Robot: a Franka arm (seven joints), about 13 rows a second.
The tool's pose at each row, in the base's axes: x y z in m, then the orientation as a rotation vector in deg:
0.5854, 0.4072, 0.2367, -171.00, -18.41, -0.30
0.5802, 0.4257, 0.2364, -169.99, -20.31, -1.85
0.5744, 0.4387, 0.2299, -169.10, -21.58, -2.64
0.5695, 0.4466, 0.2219, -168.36, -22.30, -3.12
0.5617, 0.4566, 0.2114, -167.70, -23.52, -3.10
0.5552, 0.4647, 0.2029, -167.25, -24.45, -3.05
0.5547, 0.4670, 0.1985, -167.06, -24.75, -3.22
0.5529, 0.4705, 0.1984, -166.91, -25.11, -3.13
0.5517, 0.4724, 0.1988, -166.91, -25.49, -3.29
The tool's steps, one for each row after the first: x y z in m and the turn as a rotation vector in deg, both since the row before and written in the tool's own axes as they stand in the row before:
-0.0012, -0.0190, 0.0029, 0.68, 1.02, -1.40
-0.0029, -0.0129, 0.0084, 0.67, 0.55, -0.95
-0.0032, -0.0075, 0.0092, 0.60, 0.36, -0.56
-0.0056, -0.0098, 0.0120, 0.51, -0.02, -0.86
-0.0046, -0.0079, 0.0098, 0.34, -0.04, -0.65
-0.0001, -0.0015, 0.0048, 0.13, 0.12, -0.23
-0.0007, -0.0038, 0.0008, 0.11, -0.07, -0.25
-0.0006, -0.0022, 0.0000, -0.07, 0.07, -0.26

